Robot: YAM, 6 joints.
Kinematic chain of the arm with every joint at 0, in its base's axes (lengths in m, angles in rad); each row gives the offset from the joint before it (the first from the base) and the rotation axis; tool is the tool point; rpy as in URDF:
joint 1: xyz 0 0 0.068 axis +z
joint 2: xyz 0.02 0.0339 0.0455 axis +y
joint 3: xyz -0.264 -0.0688 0 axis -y
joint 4: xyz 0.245 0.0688 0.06 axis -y
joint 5: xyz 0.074 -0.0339 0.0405 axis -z
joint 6: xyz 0.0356 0 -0.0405 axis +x
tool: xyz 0 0 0 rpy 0 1.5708 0
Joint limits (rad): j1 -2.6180..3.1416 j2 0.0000..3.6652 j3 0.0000..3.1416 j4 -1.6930..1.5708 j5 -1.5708..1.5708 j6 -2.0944..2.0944
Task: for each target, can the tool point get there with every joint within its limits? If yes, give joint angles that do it. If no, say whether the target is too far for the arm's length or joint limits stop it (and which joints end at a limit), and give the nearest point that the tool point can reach.
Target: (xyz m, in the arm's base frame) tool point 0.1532 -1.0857 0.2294
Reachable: no: too far | nearest point 0.0897 -0.6359 0.1805 | short by 0.457 m
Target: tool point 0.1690 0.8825 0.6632
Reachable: no: too far | nearest point 0.1035 0.5407 0.4455 | short by 0.410 m
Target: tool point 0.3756 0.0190 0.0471
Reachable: yes | joints 0.0058 2.1637 0.8827 0.5825 -0.4932 0.1001
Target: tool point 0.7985 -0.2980 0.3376
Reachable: no: too far | nearest point 0.5849 -0.2183 0.2762 | short by 0.236 m
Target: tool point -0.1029 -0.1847 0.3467
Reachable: yes | joints -2.1310 0.8939 0.6533 0.4983 -0.3137 -1.4779
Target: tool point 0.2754 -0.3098 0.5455
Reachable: yes | joints 2.2311 0.7534 2.8139 0.3655 0.8831 -0.3293
